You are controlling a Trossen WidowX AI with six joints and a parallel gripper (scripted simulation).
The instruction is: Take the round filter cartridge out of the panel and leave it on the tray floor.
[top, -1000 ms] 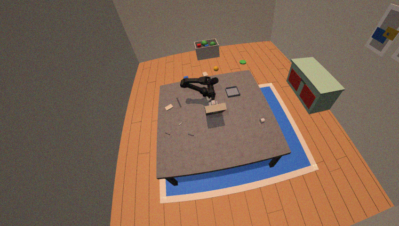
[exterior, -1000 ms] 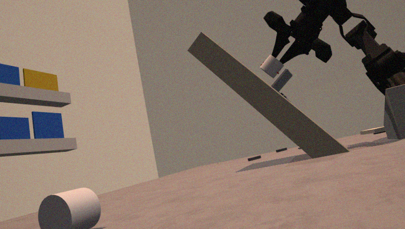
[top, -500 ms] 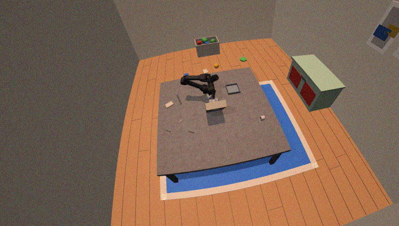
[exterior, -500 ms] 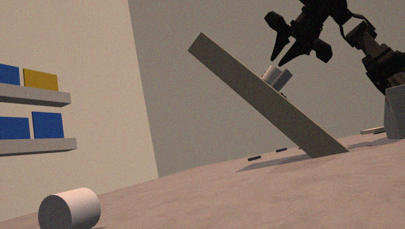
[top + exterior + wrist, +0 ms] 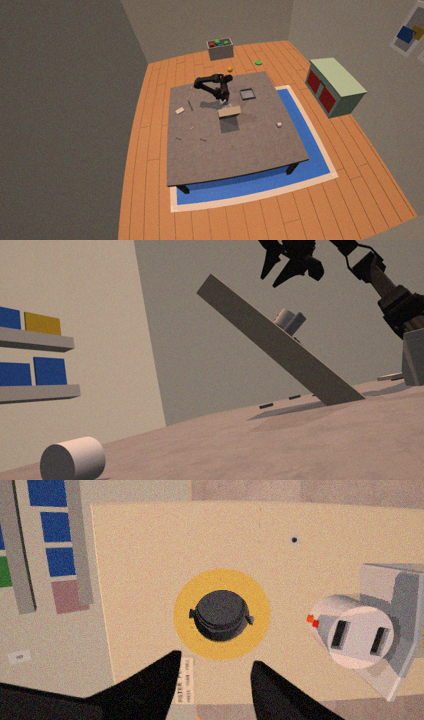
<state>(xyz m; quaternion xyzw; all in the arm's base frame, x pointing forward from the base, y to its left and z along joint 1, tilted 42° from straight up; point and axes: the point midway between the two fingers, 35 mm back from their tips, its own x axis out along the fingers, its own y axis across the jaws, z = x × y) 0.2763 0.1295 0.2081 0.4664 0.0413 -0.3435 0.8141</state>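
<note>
Now: the filter cartridge 2 cm behind my gripper tip and 10 cm below it. Round my gripper tip: service panel (2 cm ahead, 1 cm to the right, 13 cm below); tray (29 cm behind, 33 cm to the left, 31 cm below).
</note>
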